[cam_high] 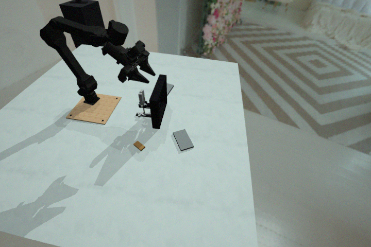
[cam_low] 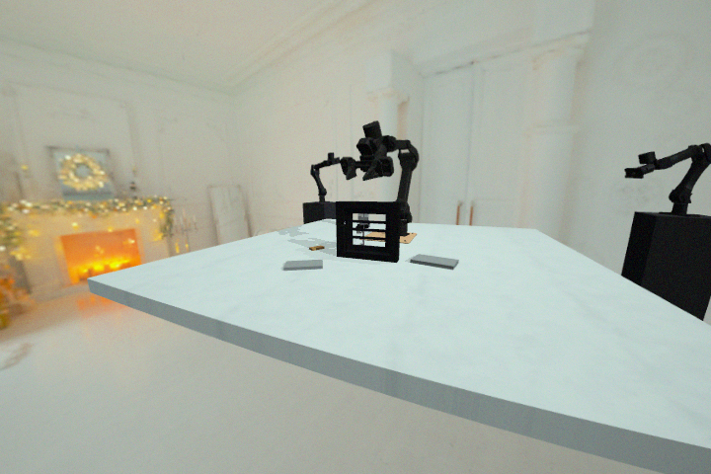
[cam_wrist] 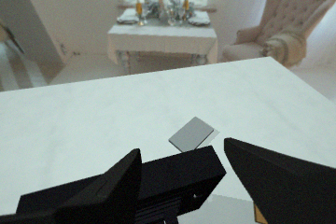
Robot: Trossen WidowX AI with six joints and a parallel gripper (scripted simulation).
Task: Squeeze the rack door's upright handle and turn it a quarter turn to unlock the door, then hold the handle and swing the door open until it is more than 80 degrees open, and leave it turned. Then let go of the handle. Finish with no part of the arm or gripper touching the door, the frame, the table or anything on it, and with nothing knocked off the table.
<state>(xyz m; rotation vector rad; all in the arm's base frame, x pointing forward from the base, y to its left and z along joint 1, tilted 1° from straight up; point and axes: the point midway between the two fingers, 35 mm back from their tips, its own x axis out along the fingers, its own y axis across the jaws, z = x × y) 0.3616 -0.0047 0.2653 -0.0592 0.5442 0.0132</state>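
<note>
Now: gripper tip 70 mm past the grey upright handle and 150 mm above it. Also, from my gripper tip: grey slab 170 mm ahead, 70 mm to the right, 250 mm below; small brown block 170 mm to the right, 250 mm below.
</note>
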